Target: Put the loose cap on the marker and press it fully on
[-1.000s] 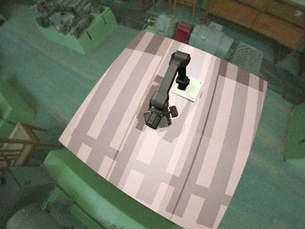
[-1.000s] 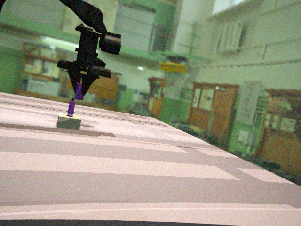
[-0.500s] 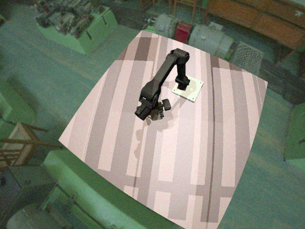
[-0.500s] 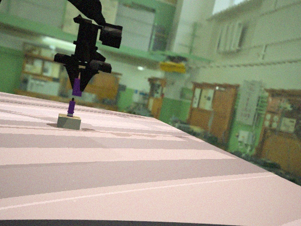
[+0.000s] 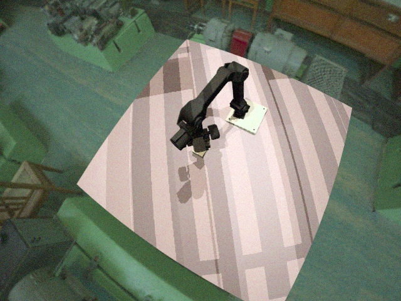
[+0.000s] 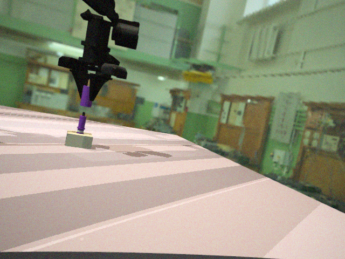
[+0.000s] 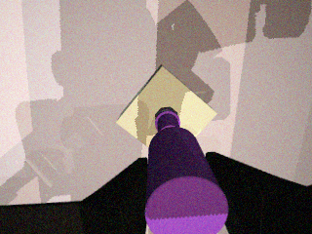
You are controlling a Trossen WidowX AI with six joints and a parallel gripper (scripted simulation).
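My gripper tip is now 110 mm above the holder block. From my gripper tip the other things lie so: purple marker cap: 10 mm above.
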